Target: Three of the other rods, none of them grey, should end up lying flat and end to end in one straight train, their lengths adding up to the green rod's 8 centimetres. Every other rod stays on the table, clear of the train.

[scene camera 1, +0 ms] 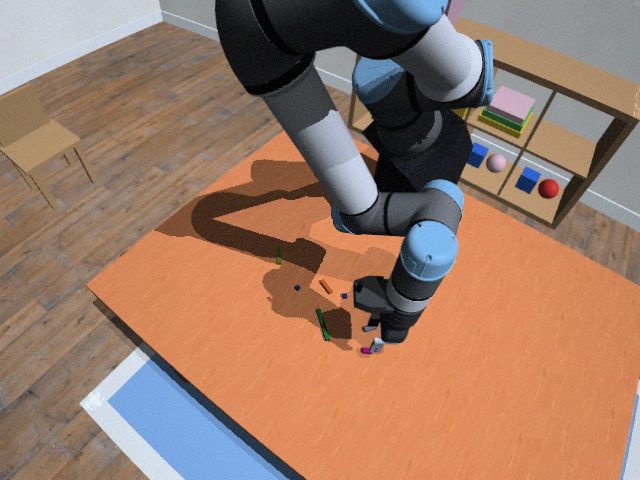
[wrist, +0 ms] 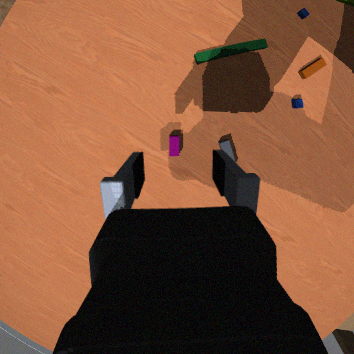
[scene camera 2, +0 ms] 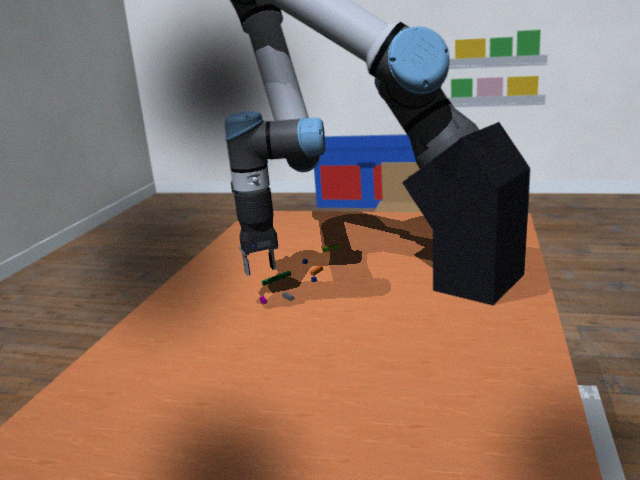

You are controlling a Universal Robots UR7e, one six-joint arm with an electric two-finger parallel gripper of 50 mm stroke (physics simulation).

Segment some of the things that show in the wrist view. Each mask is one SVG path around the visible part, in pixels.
The gripper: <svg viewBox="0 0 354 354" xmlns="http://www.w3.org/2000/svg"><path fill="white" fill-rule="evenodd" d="M308 313L291 300L276 279L276 245L256 216L260 182L258 175L254 172L246 173L223 149L212 149L212 179L220 196L224 195L229 206L131 208L134 198L138 198L144 182L143 151L133 151L113 176L104 176L101 179L99 185L105 221L88 251L91 288L76 314L61 329L52 354L328 354Z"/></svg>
A green rod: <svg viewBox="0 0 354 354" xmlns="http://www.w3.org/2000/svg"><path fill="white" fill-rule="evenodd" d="M265 38L197 52L193 56L196 64L233 54L263 49L267 47Z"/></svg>
